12 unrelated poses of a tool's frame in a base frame.
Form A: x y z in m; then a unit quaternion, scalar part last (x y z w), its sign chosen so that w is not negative.
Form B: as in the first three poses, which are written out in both.
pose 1, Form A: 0.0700 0.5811 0.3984 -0.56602 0.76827 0.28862 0.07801
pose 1, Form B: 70.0 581.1 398.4 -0.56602 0.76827 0.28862 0.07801
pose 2, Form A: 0.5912 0.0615 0.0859 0.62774 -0.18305 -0.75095 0.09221
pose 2, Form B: 591.2 61.5 85.9 0.62774 -0.18305 -0.75095 0.09221
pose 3, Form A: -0.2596 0.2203 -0.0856 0.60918 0.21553 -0.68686 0.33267
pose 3, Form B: -259.6 220.3 -85.6 0.60918 0.21553 -0.68686 0.33267
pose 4, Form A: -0.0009 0.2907 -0.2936 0.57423 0.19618 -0.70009 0.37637
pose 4, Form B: -0.9 290.7 -293.6 0.57423 0.19618 -0.70009 0.37637
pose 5, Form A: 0.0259 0.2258 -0.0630 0.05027 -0.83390 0.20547 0.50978
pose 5, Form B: 25.9 225.8 -63.0 0.05027 -0.83390 0.20547 0.50978
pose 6, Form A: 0.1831 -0.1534 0.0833 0.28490 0.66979 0.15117 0.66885
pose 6, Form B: 183.1 -153.4 83.3 0.28490 0.66979 0.15117 0.66885
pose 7, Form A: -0.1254 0.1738 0.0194 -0.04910 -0.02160 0.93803 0.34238
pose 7, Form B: -125.4 173.8 19.4 -0.04910 -0.02160 0.93803 0.34238
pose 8, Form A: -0.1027 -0.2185 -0.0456 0.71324 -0.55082 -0.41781 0.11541
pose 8, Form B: -102.7 -218.5 -45.6 0.71324 -0.55082 -0.41781 0.11541
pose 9, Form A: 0.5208 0.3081 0.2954 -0.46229 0.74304 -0.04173 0.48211
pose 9, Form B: 520.8 308.1 295.4 -0.46229 0.74304 -0.04173 0.48211
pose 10, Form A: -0.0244 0.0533 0.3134 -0.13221 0.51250 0.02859 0.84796
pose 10, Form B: -24.4 53.3 313.4 -0.13221 0.51250 0.02859 0.84796
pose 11, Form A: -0.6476 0.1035 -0.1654 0.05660 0.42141 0.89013 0.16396
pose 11, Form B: -647.6 103.5 -165.4 0.05660 0.42141 0.89013 0.16396
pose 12, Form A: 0.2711 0.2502 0.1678 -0.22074 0.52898 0.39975 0.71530
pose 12, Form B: 271.1 250.2 167.8 -0.22074 0.52898 0.39975 0.71530
